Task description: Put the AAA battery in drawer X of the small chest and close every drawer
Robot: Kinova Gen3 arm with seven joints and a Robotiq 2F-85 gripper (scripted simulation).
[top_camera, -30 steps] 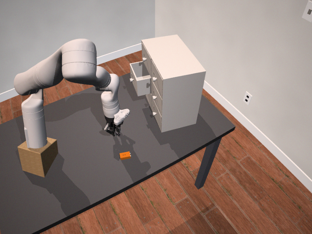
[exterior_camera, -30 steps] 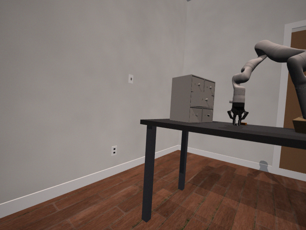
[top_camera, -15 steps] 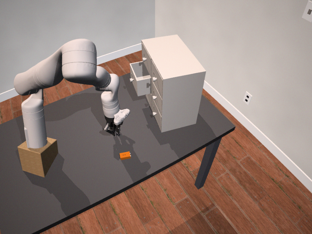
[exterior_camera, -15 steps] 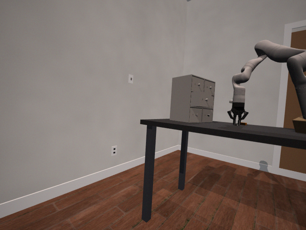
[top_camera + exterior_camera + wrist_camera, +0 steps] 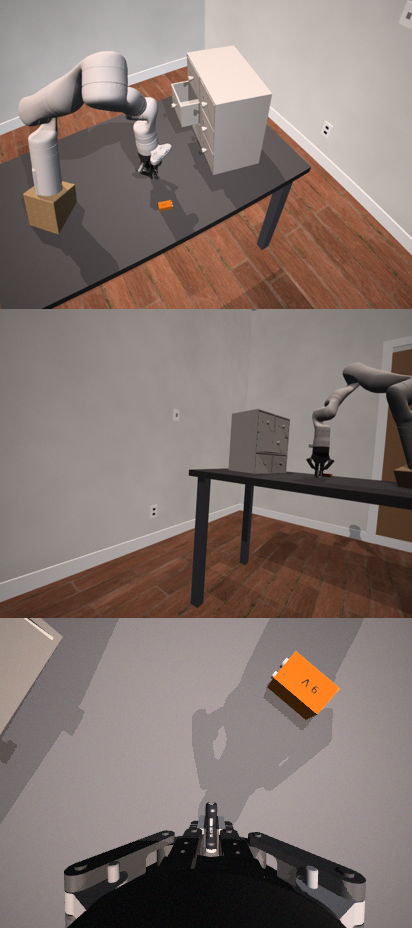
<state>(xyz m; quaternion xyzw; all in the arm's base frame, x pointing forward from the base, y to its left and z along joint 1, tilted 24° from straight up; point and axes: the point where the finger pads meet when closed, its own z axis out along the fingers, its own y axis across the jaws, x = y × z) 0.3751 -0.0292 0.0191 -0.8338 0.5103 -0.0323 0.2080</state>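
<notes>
The orange block lies 1 cm ahead of my hand, 15 cm to the right of it and 1 cm below it. Round my hand: black AAA battery (1 cm below).
</notes>
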